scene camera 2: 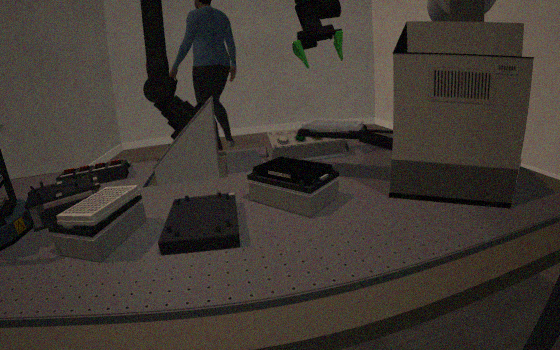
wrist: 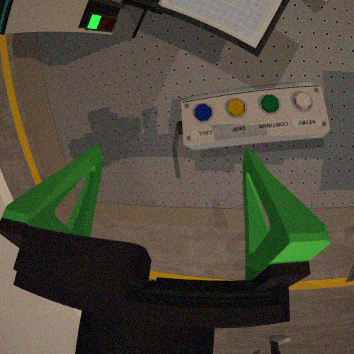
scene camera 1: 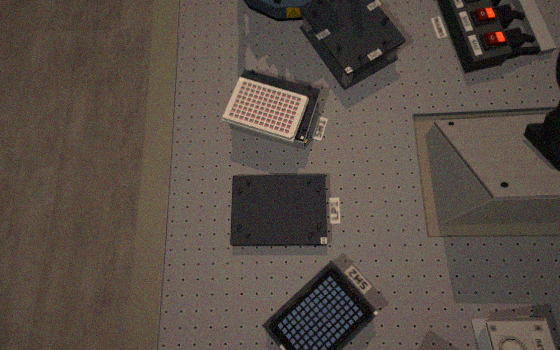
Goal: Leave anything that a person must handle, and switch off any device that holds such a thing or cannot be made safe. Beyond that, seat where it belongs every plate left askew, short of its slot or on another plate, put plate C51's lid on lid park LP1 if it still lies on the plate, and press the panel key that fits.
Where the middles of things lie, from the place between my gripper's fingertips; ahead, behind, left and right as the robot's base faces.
Scene:
I see the plate with blue wells (scene camera 2: 291, 170) 26 cm ahead of my hand, 15 cm to the right of it and 21 cm below it. The rest, counted from my hand: station SH1 (scene camera 2: 95, 242): 34 cm ahead, 50 cm to the right, 24 cm below; then dark flat pad LP1 (scene camera 2: 196, 219): 32 cm ahead, 32 cm to the right, 26 cm below; then white well plate with red wells (scene camera 1: 268, 110): 36 cm ahead, 48 cm to the right, 20 cm below.

